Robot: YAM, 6 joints.
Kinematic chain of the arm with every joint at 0, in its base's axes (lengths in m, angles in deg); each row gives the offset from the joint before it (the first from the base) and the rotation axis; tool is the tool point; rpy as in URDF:
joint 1: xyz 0 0 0.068 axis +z
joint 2: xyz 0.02 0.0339 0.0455 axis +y
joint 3: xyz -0.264 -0.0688 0 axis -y
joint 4: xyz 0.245 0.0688 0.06 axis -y
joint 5: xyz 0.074 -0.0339 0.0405 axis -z
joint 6: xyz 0.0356 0 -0.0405 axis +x
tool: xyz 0 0 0 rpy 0 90 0
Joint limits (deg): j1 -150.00..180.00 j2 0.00..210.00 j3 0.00..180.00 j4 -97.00..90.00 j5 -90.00..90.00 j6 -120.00..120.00
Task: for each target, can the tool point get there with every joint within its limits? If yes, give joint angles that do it. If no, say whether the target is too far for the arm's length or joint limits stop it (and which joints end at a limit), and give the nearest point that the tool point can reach.
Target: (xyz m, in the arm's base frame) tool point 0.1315 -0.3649 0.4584
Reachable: yes | joints -65.08 106.87 97.37 72.07 75.71 92.83
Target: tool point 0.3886 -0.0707 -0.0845
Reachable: yes | joints -11.83 150.19 69.01 18.12 -17.09 -17.55
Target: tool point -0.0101 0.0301 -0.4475
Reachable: no: joint limits stop it (at a limit: joint 2) | nearest point -0.0272 0.0809 -0.3414 | short by 0.119 m
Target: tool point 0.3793 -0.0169 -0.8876
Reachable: no: too far | nearest point 0.3023 -0.0135 -0.3763 | short by 0.517 m
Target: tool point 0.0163 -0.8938 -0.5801
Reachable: no: too far | nearest point 0.0095 -0.5215 -0.2560 | short by 0.494 m
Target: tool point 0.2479 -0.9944 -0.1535
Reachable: no: too far | nearest point 0.1511 -0.6063 -0.0472 | short by 0.414 m
